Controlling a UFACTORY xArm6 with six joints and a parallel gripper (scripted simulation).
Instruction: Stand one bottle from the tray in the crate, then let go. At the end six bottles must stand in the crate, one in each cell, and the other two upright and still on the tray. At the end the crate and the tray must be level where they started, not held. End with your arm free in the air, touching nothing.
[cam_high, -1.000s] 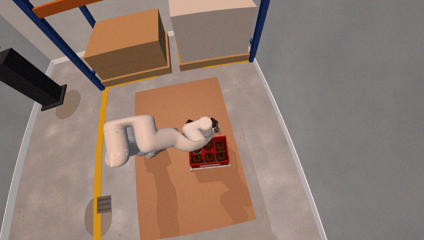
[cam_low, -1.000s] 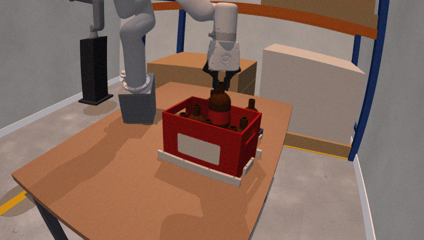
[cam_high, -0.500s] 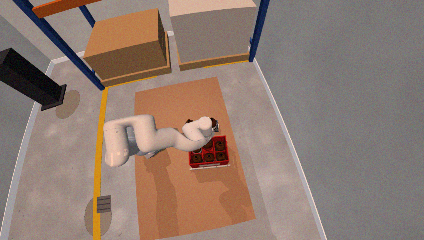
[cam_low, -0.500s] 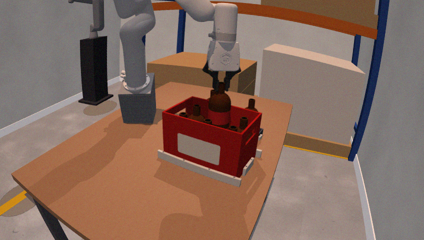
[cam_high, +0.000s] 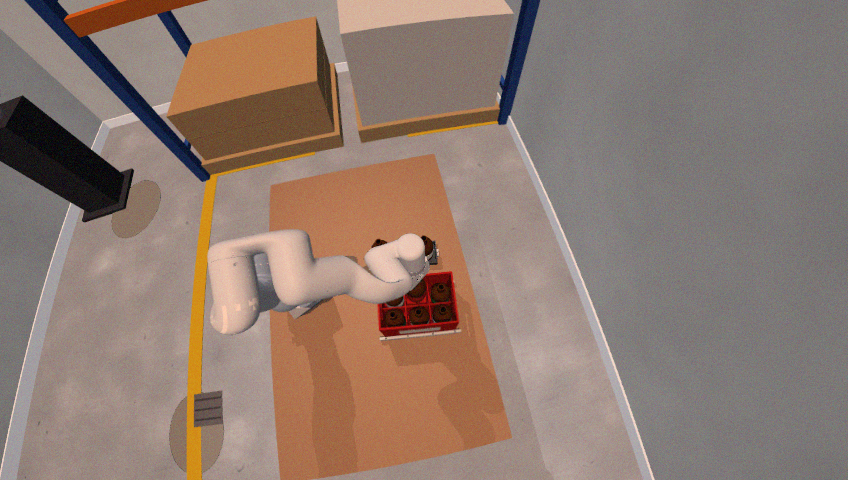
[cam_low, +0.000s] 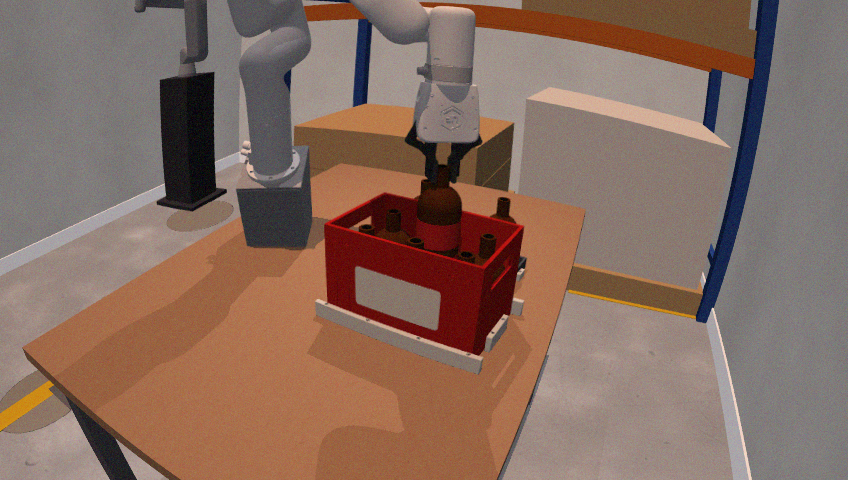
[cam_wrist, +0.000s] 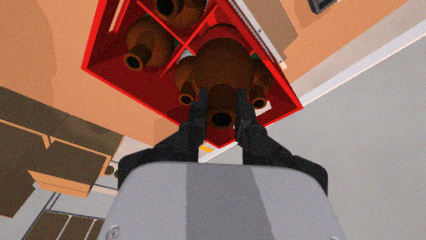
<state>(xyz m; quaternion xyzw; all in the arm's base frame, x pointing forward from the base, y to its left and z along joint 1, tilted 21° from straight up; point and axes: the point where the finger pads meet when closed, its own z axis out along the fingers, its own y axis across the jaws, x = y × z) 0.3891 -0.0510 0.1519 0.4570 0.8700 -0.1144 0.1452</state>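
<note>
Now: hand 170 mm above the red crate, 40 mm to the left of it and 10 mm past it. The rest, counted from my hand: grey tray (240 mm below, 200 mm to the left).
</note>
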